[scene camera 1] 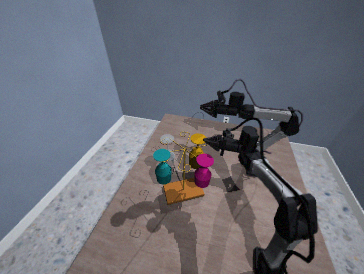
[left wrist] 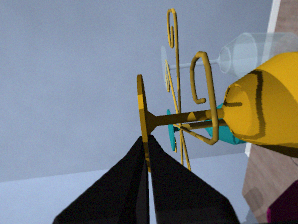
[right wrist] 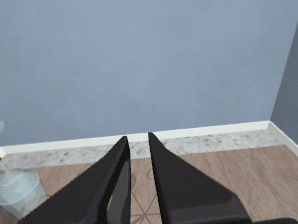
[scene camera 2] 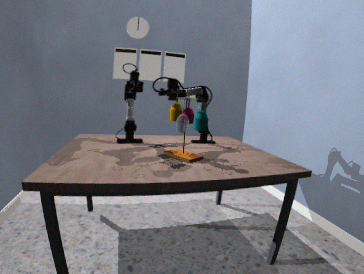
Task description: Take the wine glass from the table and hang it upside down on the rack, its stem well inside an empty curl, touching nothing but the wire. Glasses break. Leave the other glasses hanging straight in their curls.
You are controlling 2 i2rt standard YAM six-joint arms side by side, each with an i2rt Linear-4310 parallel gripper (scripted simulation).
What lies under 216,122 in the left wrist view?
A wire rack.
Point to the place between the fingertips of my left gripper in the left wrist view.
147,142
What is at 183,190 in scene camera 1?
A wire rack.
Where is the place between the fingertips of my right gripper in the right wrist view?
138,141
